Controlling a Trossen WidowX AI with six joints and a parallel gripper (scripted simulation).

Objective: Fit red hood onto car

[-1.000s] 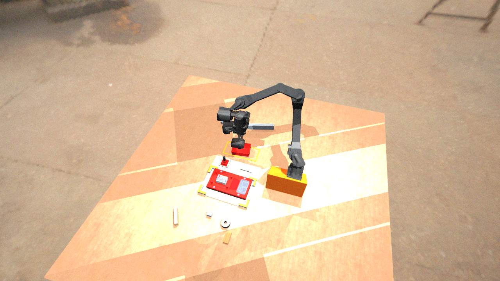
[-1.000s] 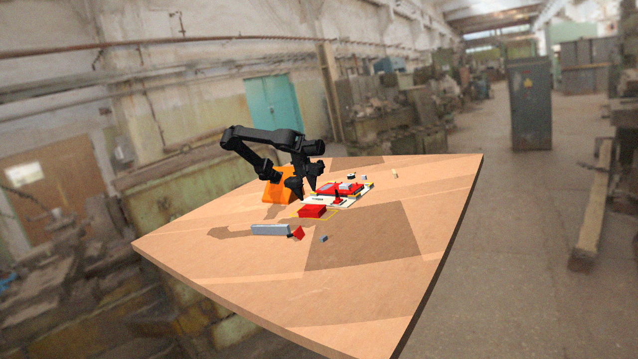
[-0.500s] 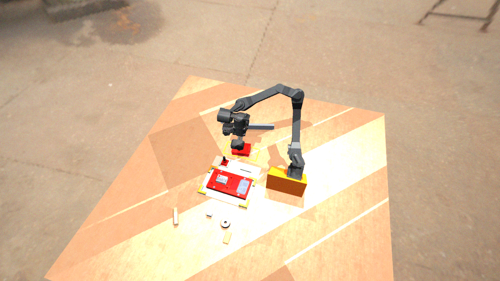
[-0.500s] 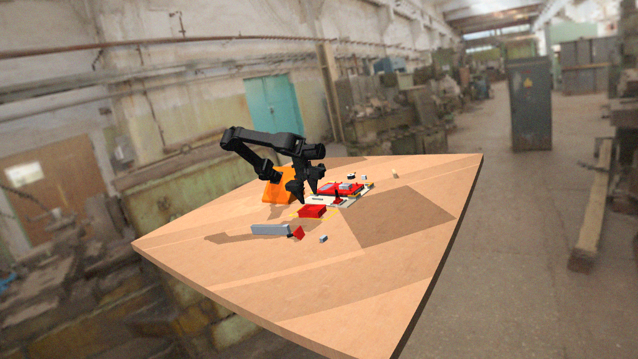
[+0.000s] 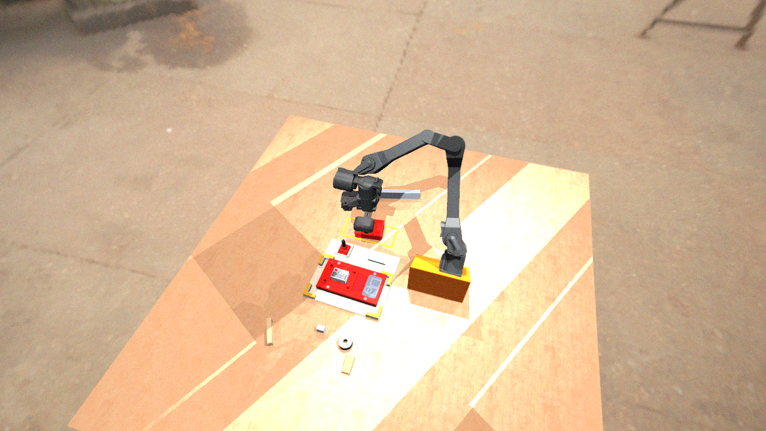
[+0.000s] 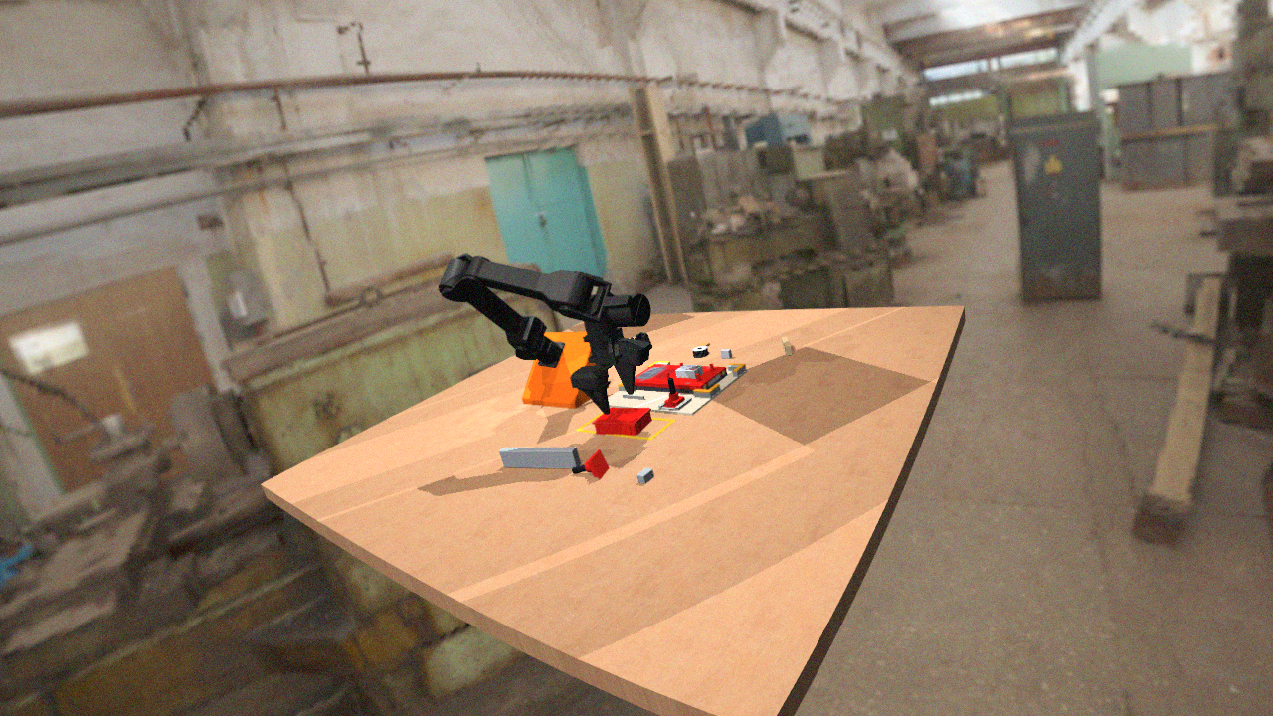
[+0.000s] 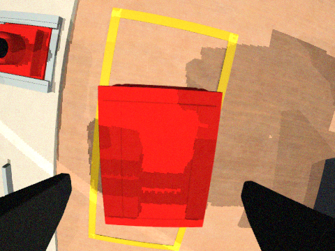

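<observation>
Now: the red hood 3 cm below my gripper tip. Also, from my gripper tip: grey engine block (2 cm ahead, 22 cm to the left, 3 cm below); then grey bar (5 cm behind, 18 cm to the right, 3 cm below).
</observation>
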